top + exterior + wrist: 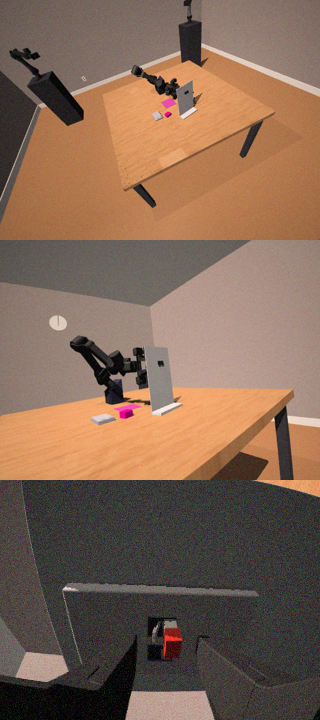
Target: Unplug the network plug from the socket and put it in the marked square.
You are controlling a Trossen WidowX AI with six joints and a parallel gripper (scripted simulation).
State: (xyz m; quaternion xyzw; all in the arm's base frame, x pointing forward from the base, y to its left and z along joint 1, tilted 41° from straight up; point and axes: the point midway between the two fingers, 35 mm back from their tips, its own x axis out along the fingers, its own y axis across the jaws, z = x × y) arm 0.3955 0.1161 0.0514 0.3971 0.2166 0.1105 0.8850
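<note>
Right now my gripper tip is 190 mm past the magenta marked square, 80 mm to the left of it and 220 mm above it. The rest, counted from my gripper tip: magenta block 30 mm behind, 160 mm to the right, 210 mm below; then grey upright panel 30 mm ahead, 20 mm to the left, 80 mm below; then network plug 10 mm ahead, 10 mm to the left.
</note>
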